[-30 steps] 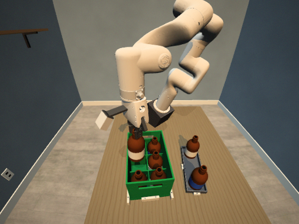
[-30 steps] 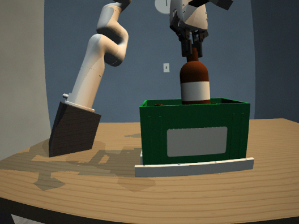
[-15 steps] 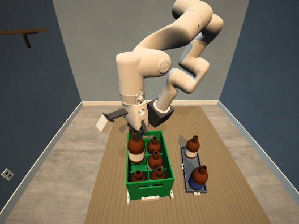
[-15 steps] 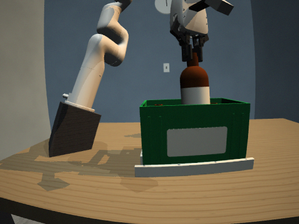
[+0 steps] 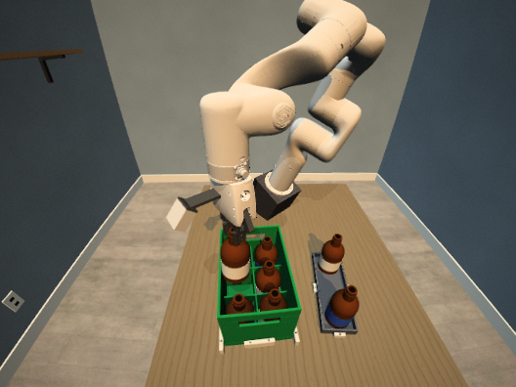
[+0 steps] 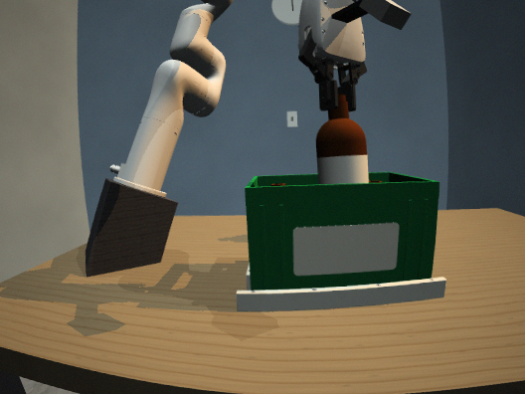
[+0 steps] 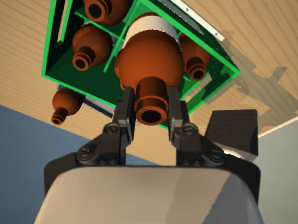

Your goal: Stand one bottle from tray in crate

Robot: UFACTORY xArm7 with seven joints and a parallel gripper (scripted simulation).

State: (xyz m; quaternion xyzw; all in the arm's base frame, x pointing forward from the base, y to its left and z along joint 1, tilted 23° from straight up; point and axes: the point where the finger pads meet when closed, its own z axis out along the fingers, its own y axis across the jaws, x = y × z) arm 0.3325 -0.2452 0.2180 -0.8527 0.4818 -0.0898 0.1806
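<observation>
Right now the green crate is 21 cm below my hand and 4 cm to the left of it.
</observation>
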